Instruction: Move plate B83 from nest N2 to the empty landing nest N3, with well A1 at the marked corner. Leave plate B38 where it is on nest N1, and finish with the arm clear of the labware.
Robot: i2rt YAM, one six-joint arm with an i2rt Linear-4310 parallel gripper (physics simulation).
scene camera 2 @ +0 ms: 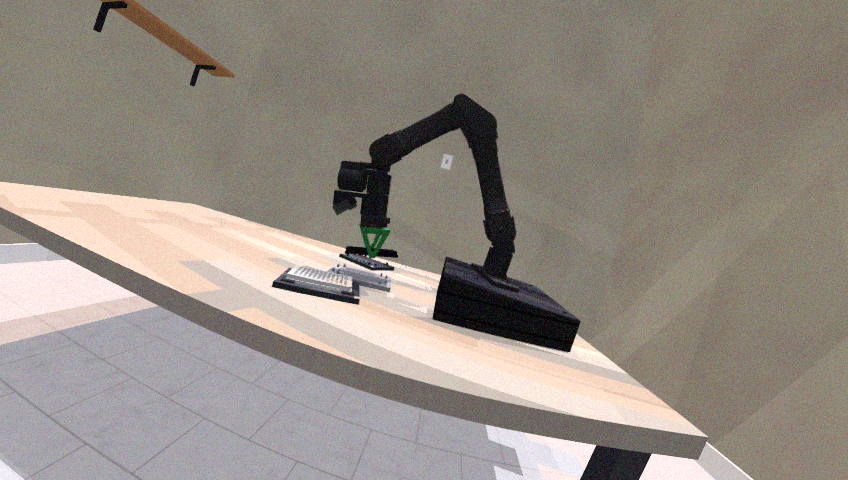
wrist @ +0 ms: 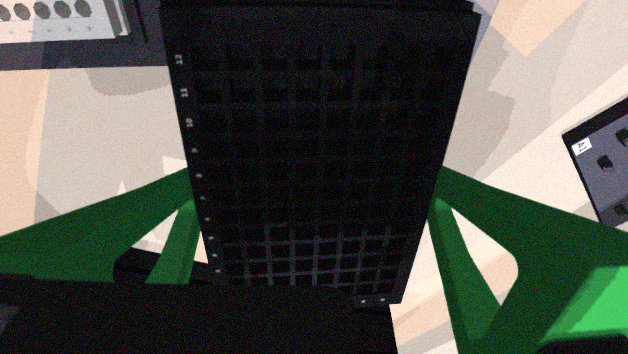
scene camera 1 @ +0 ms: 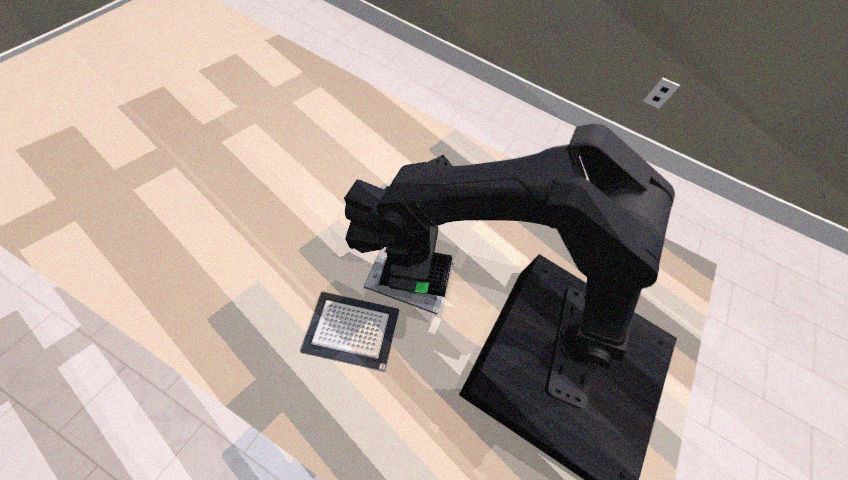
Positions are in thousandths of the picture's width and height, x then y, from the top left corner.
Labels:
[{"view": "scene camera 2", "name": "my gripper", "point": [437,530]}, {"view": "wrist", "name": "my gripper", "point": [501,501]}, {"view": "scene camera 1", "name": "grey nest plate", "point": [509,632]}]

